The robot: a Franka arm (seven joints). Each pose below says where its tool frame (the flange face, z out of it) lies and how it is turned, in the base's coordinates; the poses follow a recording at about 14 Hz.
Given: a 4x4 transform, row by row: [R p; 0 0 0 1], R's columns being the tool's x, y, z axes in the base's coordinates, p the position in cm. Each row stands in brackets.
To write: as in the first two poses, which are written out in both.
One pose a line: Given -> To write
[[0.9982, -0.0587, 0.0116, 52.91], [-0.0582, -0.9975, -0.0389, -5.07], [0.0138, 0.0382, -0.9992, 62.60], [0, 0, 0, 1]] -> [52.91, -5.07, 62.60], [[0.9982, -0.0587, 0.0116], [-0.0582, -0.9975, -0.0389], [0.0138, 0.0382, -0.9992]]
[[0.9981, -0.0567, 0.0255, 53.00], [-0.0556, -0.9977, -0.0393, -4.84], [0.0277, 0.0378, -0.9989, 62.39], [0, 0, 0, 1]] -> [53.00, -4.84, 62.39], [[0.9981, -0.0567, 0.0255], [-0.0556, -0.9977, -0.0393], [0.0277, 0.0378, -0.9989]]
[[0.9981, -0.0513, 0.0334, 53.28], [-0.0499, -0.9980, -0.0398, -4.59], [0.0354, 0.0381, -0.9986, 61.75], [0, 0, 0, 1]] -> [53.28, -4.59, 61.75], [[0.9981, -0.0513, 0.0334], [-0.0499, -0.9980, -0.0398], [0.0354, 0.0381, -0.9986]]
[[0.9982, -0.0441, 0.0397, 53.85], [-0.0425, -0.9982, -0.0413, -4.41], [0.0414, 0.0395, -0.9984, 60.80], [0, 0, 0, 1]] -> [53.85, -4.41, 60.80], [[0.9982, -0.0441, 0.0397], [-0.0425, -0.9982, -0.0413], [0.0414, 0.0395, -0.9984]]
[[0.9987, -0.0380, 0.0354, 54.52], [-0.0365, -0.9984, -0.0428, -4.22], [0.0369, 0.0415, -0.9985, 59.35], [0, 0, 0, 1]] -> [54.52, -4.22, 59.35], [[0.9987, -0.0380, 0.0354], [-0.0365, -0.9984, -0.0428], [0.0369, 0.0415, -0.9985]]
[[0.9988, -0.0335, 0.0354, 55.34], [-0.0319, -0.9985, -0.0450, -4.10], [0.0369, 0.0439, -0.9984, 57.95], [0, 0, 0, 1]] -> [55.34, -4.10, 57.95], [[0.9988, -0.0335, 0.0354], [-0.0319, -0.9985, -0.0450], [0.0369, 0.0439, -0.9984]]
